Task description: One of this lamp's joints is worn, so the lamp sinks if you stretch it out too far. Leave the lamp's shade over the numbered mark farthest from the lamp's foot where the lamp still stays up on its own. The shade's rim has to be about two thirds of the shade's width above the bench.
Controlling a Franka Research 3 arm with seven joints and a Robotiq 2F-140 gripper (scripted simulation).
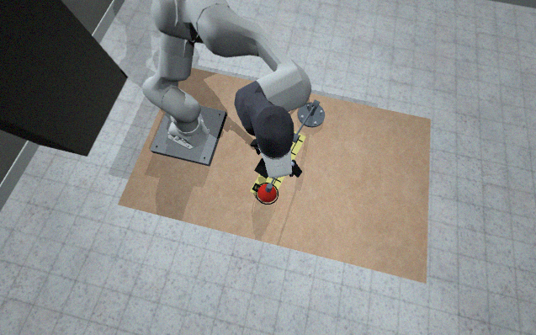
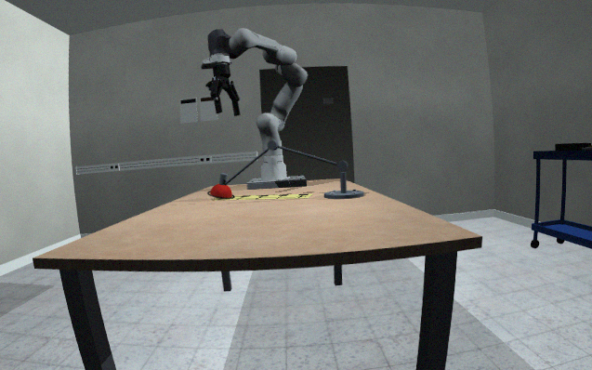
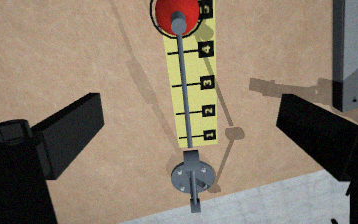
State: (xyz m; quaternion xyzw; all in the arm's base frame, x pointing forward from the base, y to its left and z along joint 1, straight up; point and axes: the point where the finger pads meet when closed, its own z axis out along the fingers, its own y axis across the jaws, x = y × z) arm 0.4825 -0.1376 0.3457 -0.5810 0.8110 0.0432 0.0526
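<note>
Now: the yellow numbered strip 380 mm below my hand and 120 mm to the left of it. Round my hand: round grey lamp foot: 470 mm to the left, 350 mm below, 110 mm ahead.
</note>
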